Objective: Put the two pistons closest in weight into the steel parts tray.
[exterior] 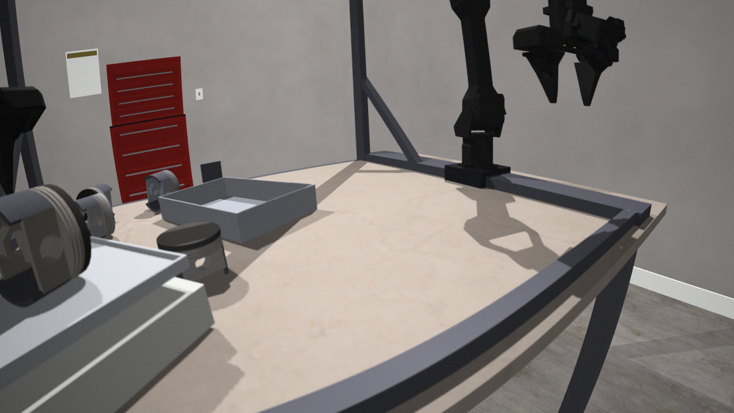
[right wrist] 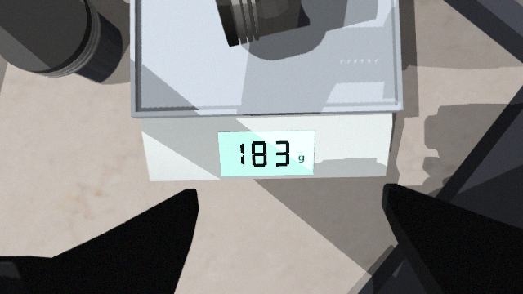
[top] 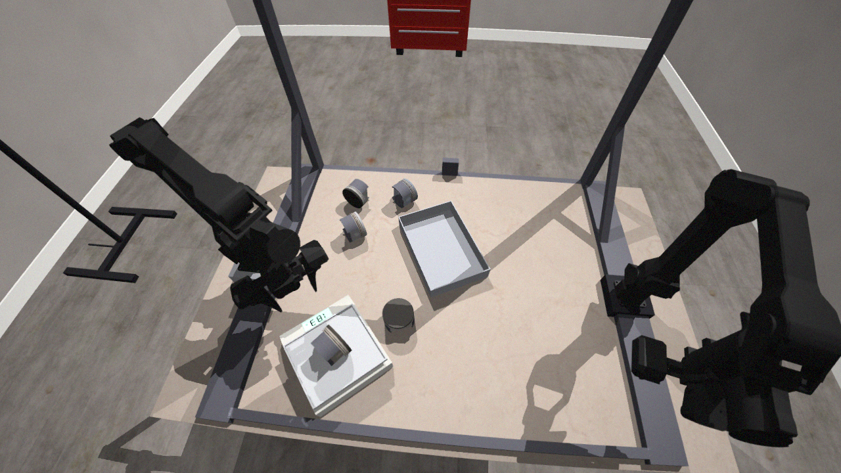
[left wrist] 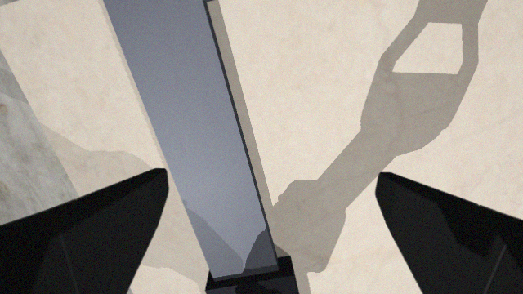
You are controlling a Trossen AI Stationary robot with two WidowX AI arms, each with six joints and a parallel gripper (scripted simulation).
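Now: the scale pan 9 cm ahead of my right hand, 9 cm to the left of it and 10 cm below it. Also, from my right hand: scale 9 cm ahead, 8 cm to the left, 12 cm below; steel parts tray 22 cm behind, 30 cm to the left, 14 cm below.
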